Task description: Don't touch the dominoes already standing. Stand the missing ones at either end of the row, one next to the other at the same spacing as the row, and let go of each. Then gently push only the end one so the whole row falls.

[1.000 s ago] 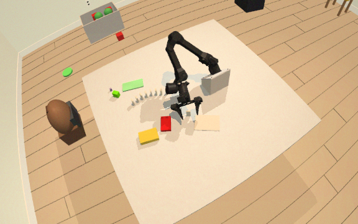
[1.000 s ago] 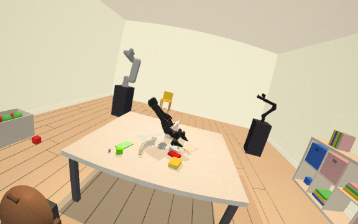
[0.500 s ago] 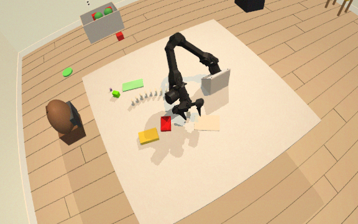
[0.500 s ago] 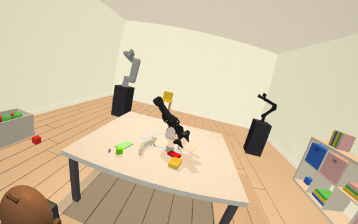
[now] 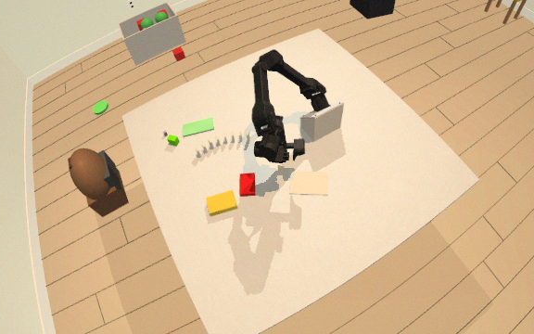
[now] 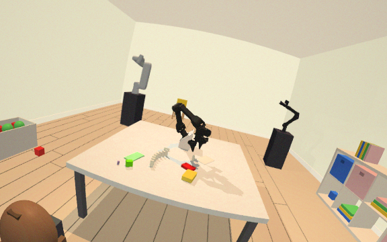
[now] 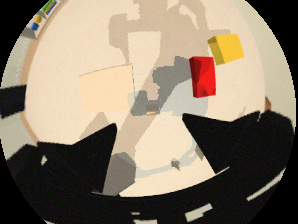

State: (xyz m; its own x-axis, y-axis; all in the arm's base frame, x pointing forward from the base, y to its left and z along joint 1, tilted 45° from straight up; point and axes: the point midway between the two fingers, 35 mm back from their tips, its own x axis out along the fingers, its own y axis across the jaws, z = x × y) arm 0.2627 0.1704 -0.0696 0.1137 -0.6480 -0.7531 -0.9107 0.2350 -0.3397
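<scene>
The beige pad lies 90 mm to the left of my gripper tip, 90 mm below it and 80 mm behind it. Round my gripper tip: green flat tile: 400 mm to the right, 270 mm ahead, 90 mm below; then red block: 160 mm ahead, 90 mm below, 10 mm to the right; then yellow block: 280 mm ahead, 80 mm below, 40 mm to the left.
</scene>
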